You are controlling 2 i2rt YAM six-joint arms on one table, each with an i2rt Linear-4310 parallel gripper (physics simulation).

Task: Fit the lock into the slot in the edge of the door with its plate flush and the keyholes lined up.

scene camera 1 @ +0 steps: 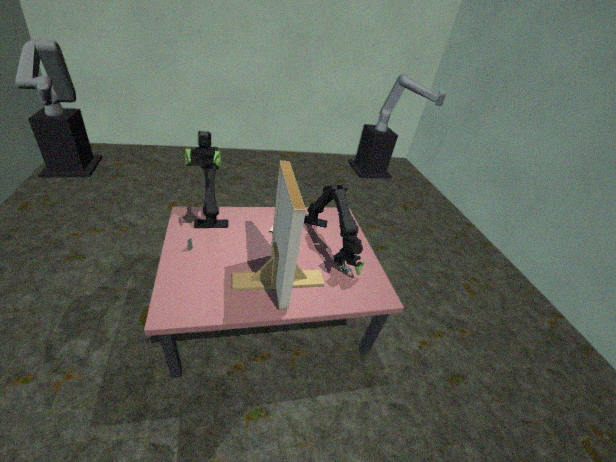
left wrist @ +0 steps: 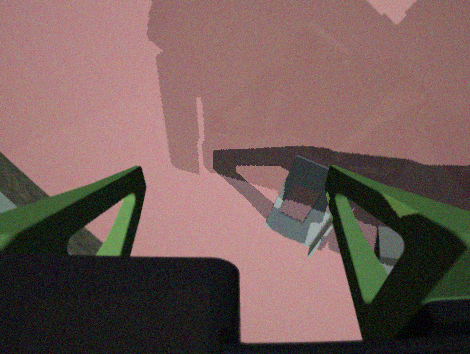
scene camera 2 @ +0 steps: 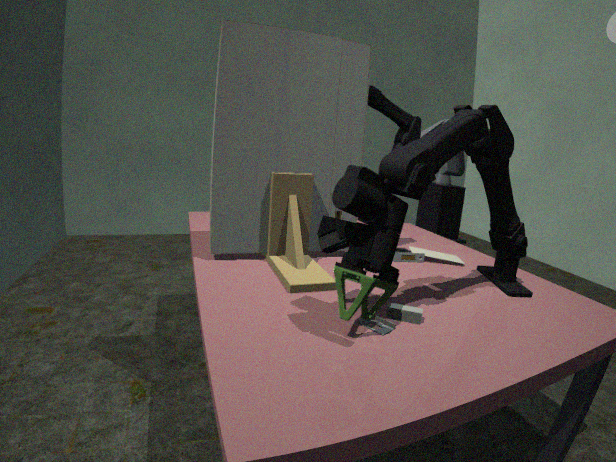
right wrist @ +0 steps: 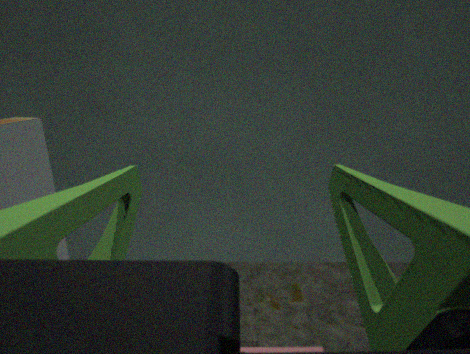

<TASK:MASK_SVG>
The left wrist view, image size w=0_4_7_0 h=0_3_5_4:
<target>left gripper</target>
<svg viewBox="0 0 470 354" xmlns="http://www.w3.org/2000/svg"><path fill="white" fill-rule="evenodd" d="M470 212L376 182L339 166L331 165L325 182L325 192L362 340L245 343L241 342L240 273L233 263L215 257L130 256L146 192L141 166L134 166L94 183L0 213L0 354L470 354ZM348 199L402 237L404 251L389 275L365 239ZM124 199L113 226L97 254L70 255L67 249L70 237Z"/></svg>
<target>grey block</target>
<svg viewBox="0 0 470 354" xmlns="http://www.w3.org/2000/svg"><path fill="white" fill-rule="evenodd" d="M378 226L375 255L389 275L404 251L404 242L402 237L391 228Z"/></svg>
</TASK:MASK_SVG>
